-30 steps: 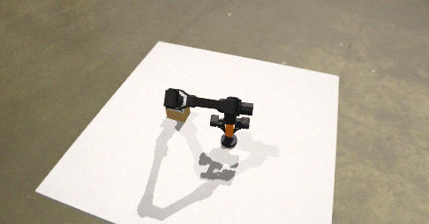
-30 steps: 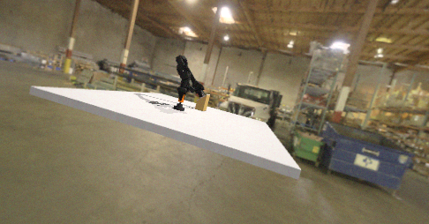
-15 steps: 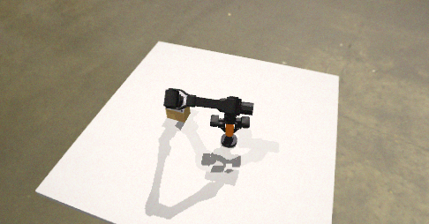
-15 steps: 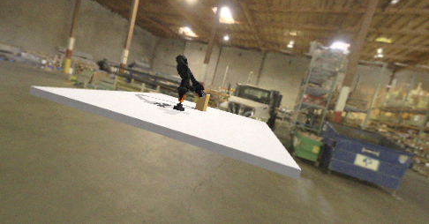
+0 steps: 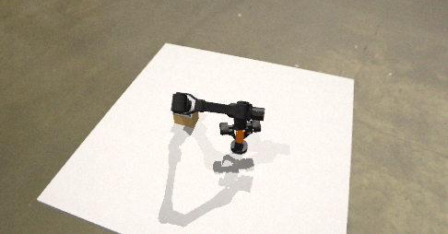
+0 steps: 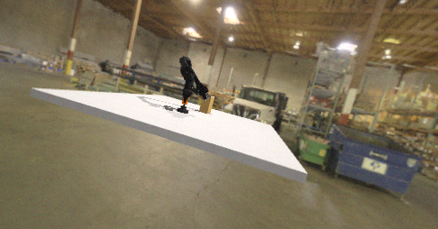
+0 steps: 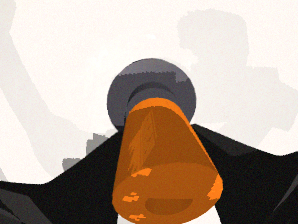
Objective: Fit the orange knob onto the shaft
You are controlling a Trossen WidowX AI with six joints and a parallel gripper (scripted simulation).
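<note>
My gripper tip is 2 cm below the orange knob. The rest, counted from my gripper tip: round pedestal: 4 cm below.
</note>
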